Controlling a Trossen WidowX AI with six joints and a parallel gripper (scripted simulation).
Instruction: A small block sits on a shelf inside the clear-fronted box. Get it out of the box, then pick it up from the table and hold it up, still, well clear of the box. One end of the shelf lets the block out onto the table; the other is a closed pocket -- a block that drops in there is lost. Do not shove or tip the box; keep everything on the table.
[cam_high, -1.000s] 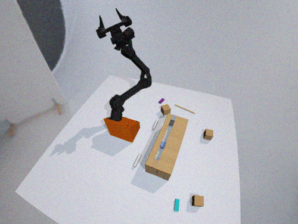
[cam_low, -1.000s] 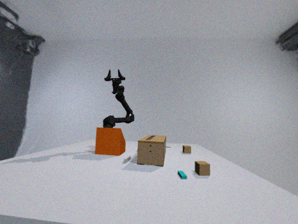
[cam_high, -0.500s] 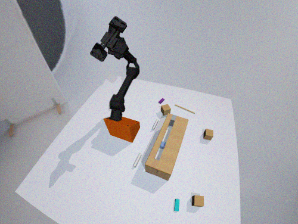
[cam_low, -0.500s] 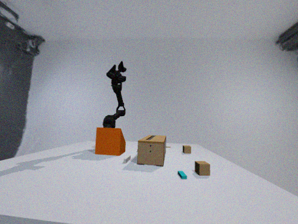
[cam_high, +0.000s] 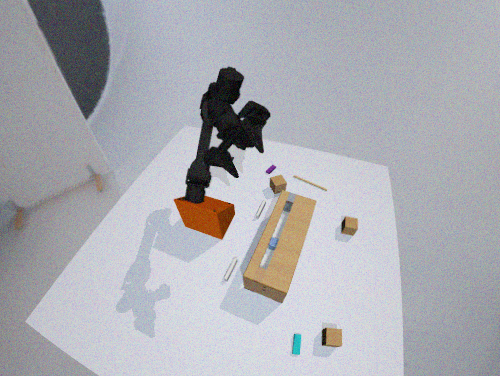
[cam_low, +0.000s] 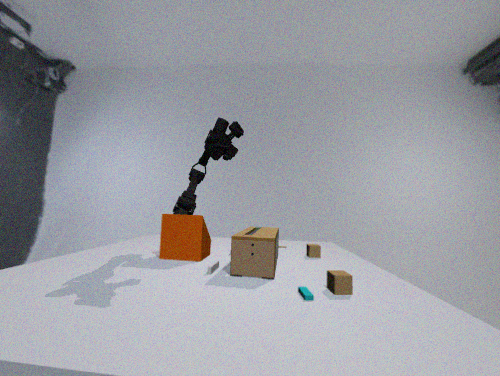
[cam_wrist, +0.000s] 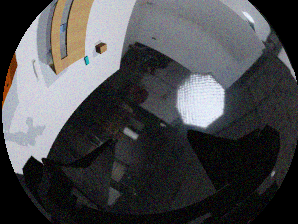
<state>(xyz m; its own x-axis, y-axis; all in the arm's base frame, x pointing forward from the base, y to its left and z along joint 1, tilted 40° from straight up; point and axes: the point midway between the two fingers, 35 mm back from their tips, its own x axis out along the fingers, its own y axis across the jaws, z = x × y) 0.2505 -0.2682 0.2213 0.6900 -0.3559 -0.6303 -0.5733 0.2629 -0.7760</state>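
Now: the tan box 420 mm below my gripper tip, 80 mm to the left of it and 60 mm ahead of it. The rest, counted from my gripper tip: thin wooden stick: 480 mm to the left, 480 mm below, 130 mm ahead; then blue block: 400 mm below, 70 mm ahead, 60 mm to the left.
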